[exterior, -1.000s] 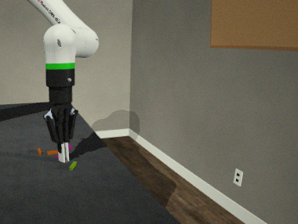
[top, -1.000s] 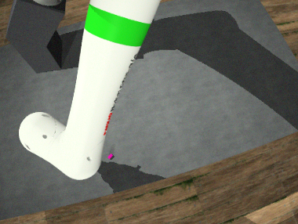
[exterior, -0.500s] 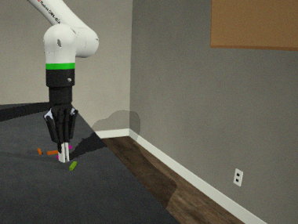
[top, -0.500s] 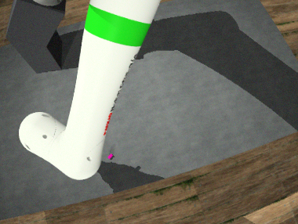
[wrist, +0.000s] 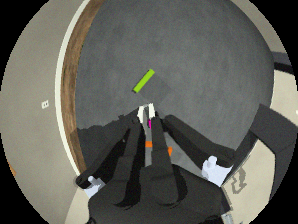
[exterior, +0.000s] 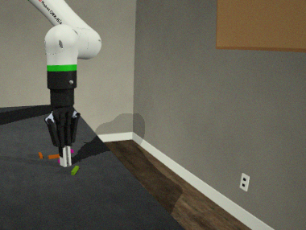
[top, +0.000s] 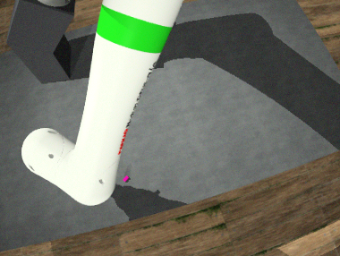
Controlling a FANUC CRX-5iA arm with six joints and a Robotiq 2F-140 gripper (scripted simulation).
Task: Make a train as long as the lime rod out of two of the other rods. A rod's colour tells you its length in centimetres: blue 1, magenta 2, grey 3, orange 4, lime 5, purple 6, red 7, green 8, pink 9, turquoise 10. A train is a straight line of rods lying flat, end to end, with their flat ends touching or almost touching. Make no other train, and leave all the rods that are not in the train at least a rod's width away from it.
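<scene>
Right now the grey rod is 3 cm below my hand. Also, from my hand: lime rod 3 cm ahead, 6 cm to the right, 3 cm below.
</scene>
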